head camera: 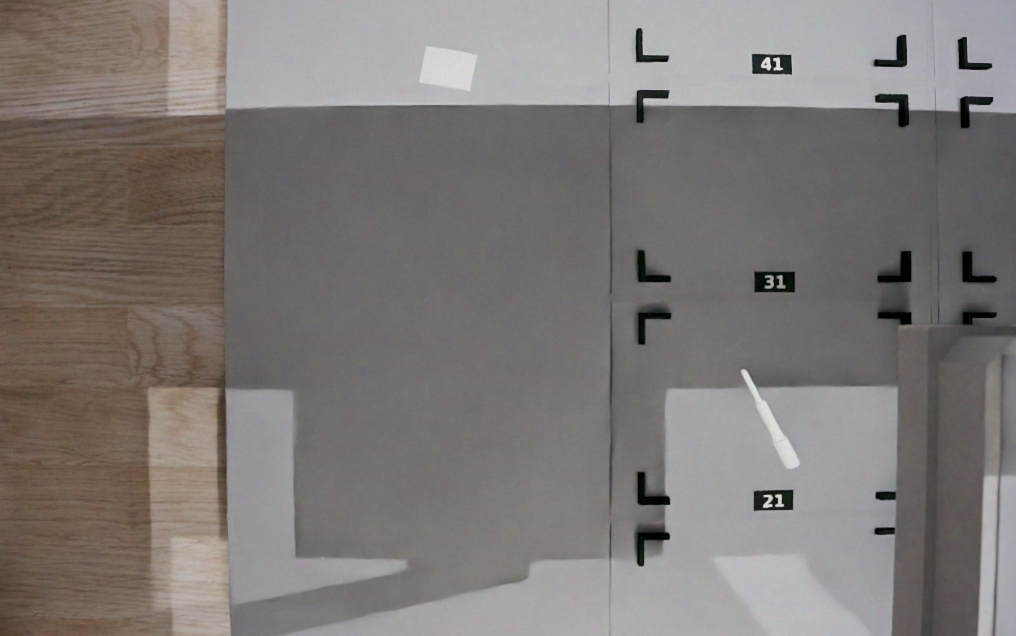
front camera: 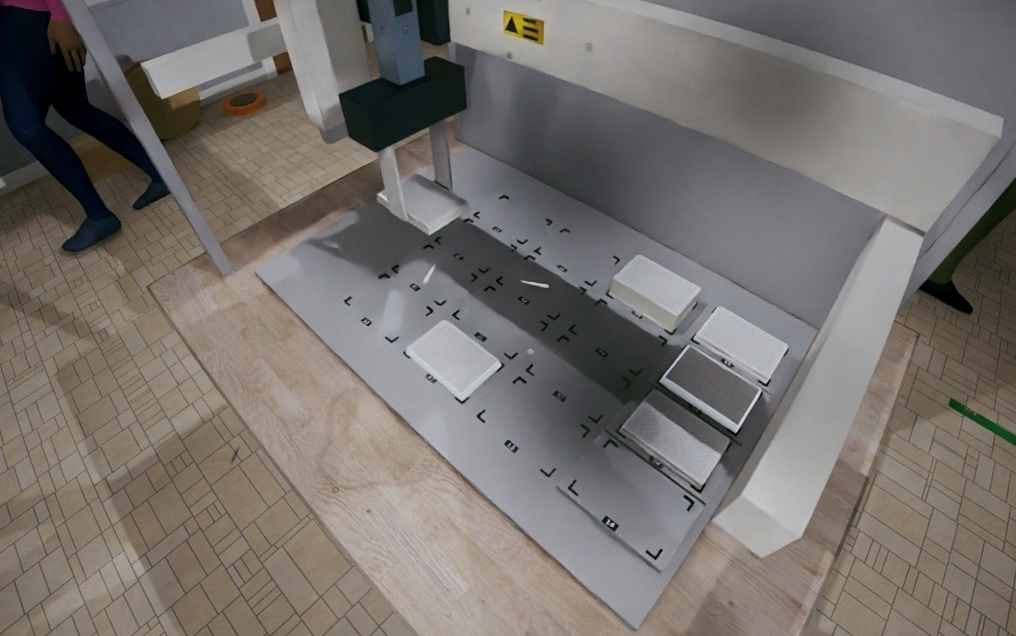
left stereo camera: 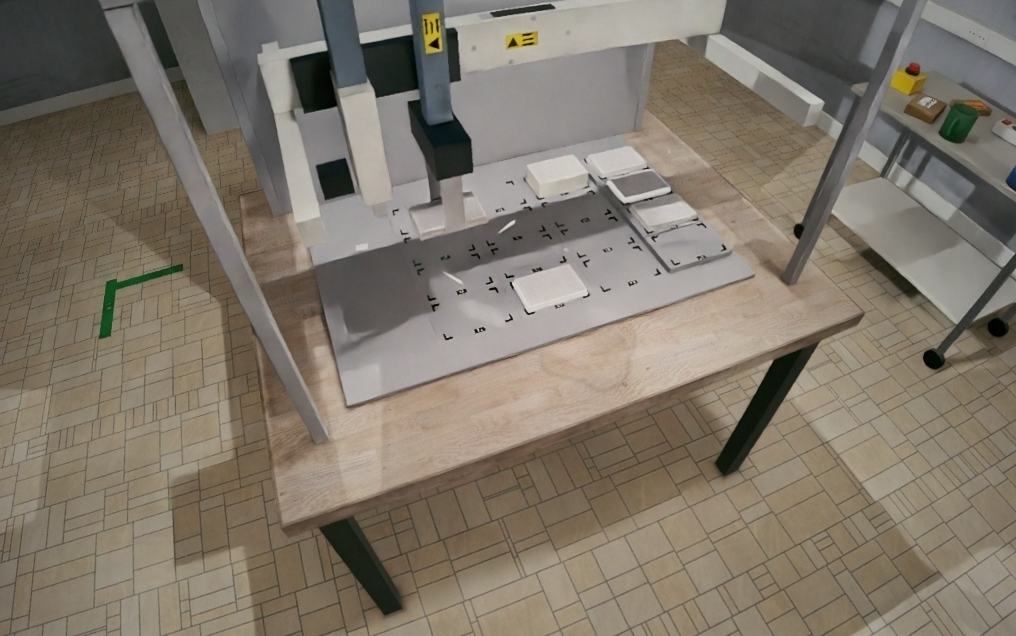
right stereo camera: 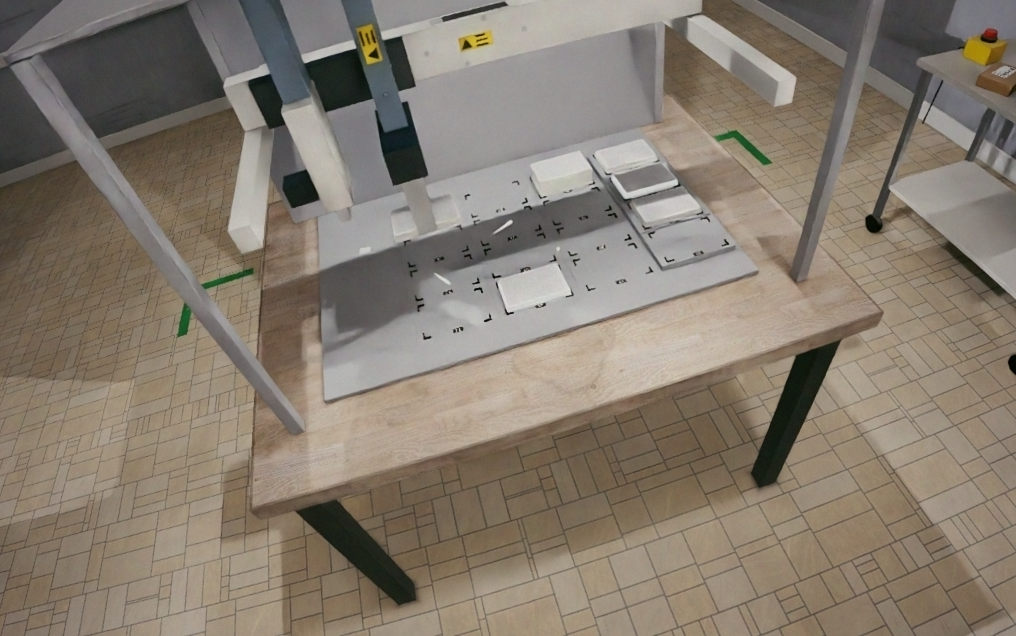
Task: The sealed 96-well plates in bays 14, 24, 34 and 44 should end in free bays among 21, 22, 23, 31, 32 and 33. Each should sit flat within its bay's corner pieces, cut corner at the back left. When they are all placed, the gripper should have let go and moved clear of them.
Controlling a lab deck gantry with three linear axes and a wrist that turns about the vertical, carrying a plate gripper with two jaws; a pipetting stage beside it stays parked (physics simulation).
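Frame: origin at the robot's base, x right, y ahead, z up, level; centimetres.
Where they show: gripper, fingertip midpoint: (front camera: 422, 201) (left stereo camera: 447, 214) (right stereo camera: 424, 217); robot's base, origin of the base link: (front camera: 346, 301) (left stereo camera: 446, 338) (right stereo camera: 425, 338).
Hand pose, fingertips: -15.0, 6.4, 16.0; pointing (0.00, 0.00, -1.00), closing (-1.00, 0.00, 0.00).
Observation:
Each offset is from my fingertips to the top centre of the thing, as dx, dy, dz. "*": to the spot under its first point.
My gripper (front camera: 421, 201) (left stereo camera: 447, 210) (right stereo camera: 421, 215) is shut on a white sealed plate @[+0.0, +0.0, +0.9] (front camera: 431, 207) (left stereo camera: 424, 220) (right stereo camera: 403, 225), held level, high above bay 21. Part of this plate (head camera: 952, 480) shows large at the lower right in the head view. A white dropper @[+0.5, -0.5, -15.2] (front camera: 428, 271) (head camera: 770, 420) (left stereo camera: 452, 277) (right stereo camera: 442, 278) lies in bay 21. On the raised strip at the right, plates stand in bay 24 @[* +0.7, +49.3, -13.1] (front camera: 674, 437), bay 34 @[* -10.0, +49.5, -13.1] (front camera: 712, 387) (its top dark grey) and bay 44 @[* -20.4, +49.2, -13.1] (front camera: 740, 343). Bay 14 @[* +10.4, +50.0, -14.6] (front camera: 637, 498) holds no plate. Bays 22, 23, 31 and 33 hold no plates.
A second dropper @[-10.1, +15.4, -15.2] (front camera: 535, 284) (left stereo camera: 506, 225) lies in bay 32. A small round white piece @[+1.5, +24.4, -15.6] (front camera: 530, 351) lies near bays 22 and 23. A white plate @[+10.7, +16.4, -14.6] (front camera: 453, 358) stands in bay 12, a taller block @[-21.4, +32.8, -11.8] (front camera: 656, 291) in bay 43. A paper square @[* -16.5, -15.8, -15.9] (head camera: 448, 67) lies at back left.

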